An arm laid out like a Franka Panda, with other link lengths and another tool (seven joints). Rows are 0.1 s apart.
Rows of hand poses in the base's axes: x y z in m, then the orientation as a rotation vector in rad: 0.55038, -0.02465, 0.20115, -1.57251, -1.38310, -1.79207; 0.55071, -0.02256, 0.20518, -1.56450, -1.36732, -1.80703; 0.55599, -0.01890, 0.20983, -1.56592, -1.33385, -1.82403; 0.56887, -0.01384, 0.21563, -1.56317, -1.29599, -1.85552; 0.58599, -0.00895, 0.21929, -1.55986, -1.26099, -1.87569; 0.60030, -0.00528, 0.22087, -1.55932, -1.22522, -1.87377; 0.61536, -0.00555, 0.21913, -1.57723, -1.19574, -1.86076; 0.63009, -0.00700, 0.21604, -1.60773, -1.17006, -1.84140; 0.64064, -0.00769, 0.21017, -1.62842, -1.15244, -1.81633; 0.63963, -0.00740, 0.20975, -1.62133, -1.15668, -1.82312; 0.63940, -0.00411, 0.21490, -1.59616, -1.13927, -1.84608
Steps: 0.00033, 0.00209, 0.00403, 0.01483, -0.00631, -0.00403; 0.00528, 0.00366, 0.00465, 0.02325, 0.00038, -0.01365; 0.01288, 0.00506, 0.00580, 0.02796, -0.00915, -0.01933; 0.01712, 0.00489, 0.00366, 0.02584, -0.00293, -0.01304; 0.01431, 0.00367, 0.00158, 0.02536, 0.01260, -0.00336; 0.01506, -0.00027, -0.00174, 0.01321, 0.02274, -0.00875; 0.01473, -0.00145, -0.00309, 0.00495, 0.02897, -0.01325; 0.01055, -0.00069, -0.00587, 0.00370, 0.02760, -0.00284; -0.00101, 0.00029, -0.00042, 0.00008, -0.00769, 0.00166; -0.00023, 0.00329, 0.00515, 0.02268, -0.01653, 0.00046
